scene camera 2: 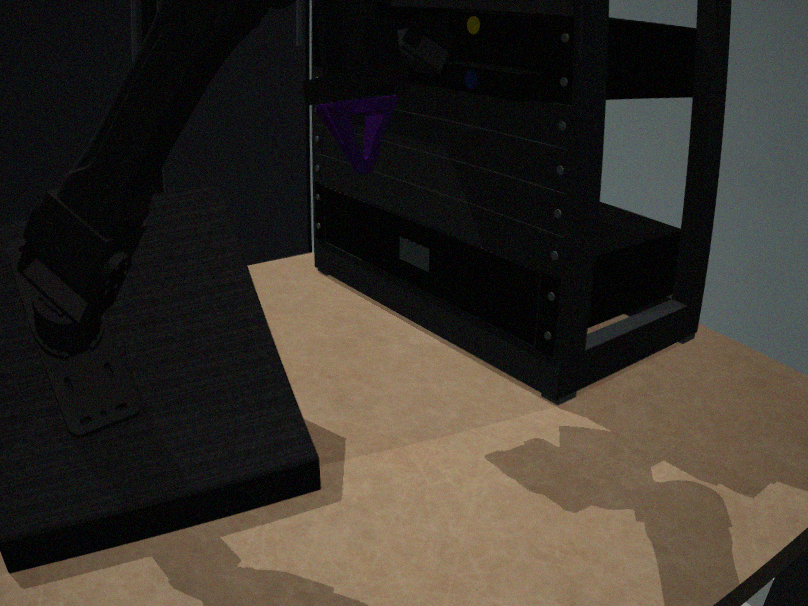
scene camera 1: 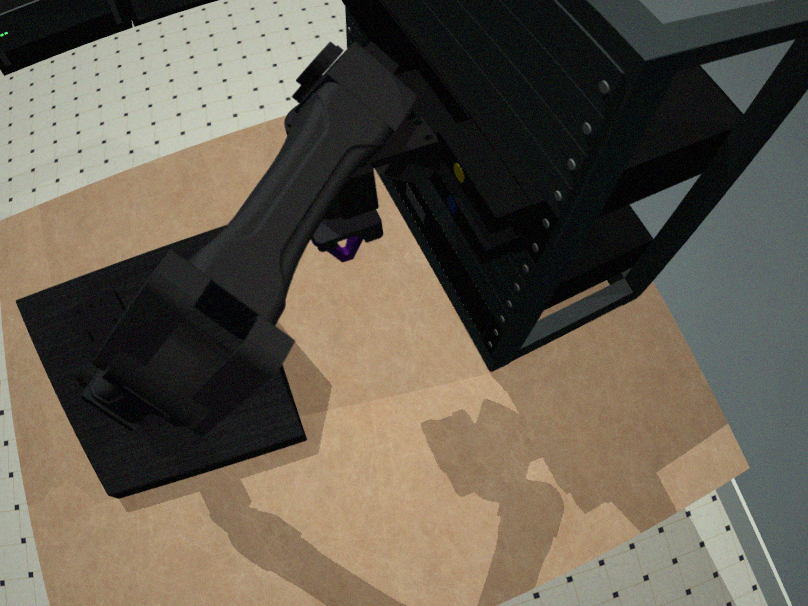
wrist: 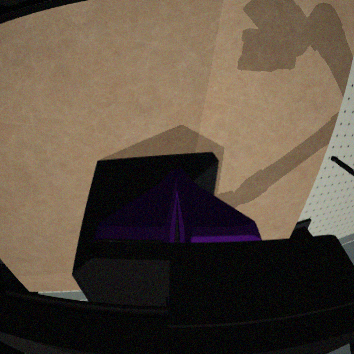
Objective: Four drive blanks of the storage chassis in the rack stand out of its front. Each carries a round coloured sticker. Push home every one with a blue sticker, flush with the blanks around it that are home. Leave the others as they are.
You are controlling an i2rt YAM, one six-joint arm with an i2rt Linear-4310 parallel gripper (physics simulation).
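The black rack (scene camera 1: 641, 277) (scene camera 2: 708, 195) holds the dark storage chassis. A blank with a yellow sticker (scene camera 1: 458, 172) (scene camera 2: 473, 24) stands out of the front at the right. Below it, a blank with a blue sticker (scene camera 1: 451, 203) (scene camera 2: 471, 79) also appears to stand out, its top edge showing faintly. The other two stickers do not show; the arm covers the left part of the front. My gripper (scene camera 1: 345, 257) (scene camera 2: 365, 168) (wrist: 176, 176) is shut and empty, its purple fingertips pointing down, in front of the rack and lower than the stickers. Contact between the wrist and a blank cannot be told.
The arm stands on a black board (scene camera 1: 215, 450) (scene camera 2: 228, 456) left of the rack. A lower unit with a small grey panel (scene camera 2: 414, 253) sits in the rack's bottom. The tan table top (scene camera 1: 391, 326) (scene camera 2: 404, 391) (wrist: 100, 75) carries shadows of the arm.
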